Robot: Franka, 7 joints.
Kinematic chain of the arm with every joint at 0, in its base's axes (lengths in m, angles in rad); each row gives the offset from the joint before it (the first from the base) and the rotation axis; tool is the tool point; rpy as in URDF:
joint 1: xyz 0 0 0.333 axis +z
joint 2: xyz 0 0 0 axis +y
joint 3: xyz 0 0 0.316 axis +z
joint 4: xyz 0.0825 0 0 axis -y
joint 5: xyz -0.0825 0 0.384 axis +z
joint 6: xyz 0 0 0 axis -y
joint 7: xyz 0.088 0 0 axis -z
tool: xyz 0 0 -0.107 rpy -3.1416 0 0
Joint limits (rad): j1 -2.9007..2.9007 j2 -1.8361..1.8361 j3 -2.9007..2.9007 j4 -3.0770..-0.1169 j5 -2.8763..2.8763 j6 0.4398..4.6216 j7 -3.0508..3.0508
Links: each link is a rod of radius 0.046 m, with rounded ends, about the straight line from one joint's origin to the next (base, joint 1, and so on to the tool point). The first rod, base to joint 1, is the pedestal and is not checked.
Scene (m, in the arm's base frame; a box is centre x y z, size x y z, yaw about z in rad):
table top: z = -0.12
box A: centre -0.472 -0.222 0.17 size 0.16 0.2 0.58 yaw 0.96
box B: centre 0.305 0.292 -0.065 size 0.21 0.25 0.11 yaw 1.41
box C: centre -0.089 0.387 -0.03 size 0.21 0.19 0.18 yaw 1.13
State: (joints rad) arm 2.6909 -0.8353 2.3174 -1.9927 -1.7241 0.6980 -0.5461
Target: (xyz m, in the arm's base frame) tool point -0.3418 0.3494 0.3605
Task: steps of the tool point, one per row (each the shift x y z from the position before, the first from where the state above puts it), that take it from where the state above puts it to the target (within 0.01 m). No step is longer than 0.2 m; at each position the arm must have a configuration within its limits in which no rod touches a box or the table.
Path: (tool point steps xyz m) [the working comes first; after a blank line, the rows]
Joints at the target: 1.6291 0.2897 1.0428 -2.2696 -1.6698 1.0045 -0.5461
Straight joint move there: touches box A.

1: -0.1662 0.0052 0.0847
2: -0.1458 0.0696 0.0871
3: -0.1035 0.1223 0.0813
4: -0.0456 0.1552 0.0682
5: 0.0189 0.1630 0.0490
6: 0.0798 0.1452 0.0254
7: 0.1275 0.1051 -0.0004
8: -0.0818 0.0691 -0.0871
9: -0.0617 0.0435 -0.1052
10: -0.0456 0.0130 -0.1065
11: -0.0350 -0.0150 -0.0914

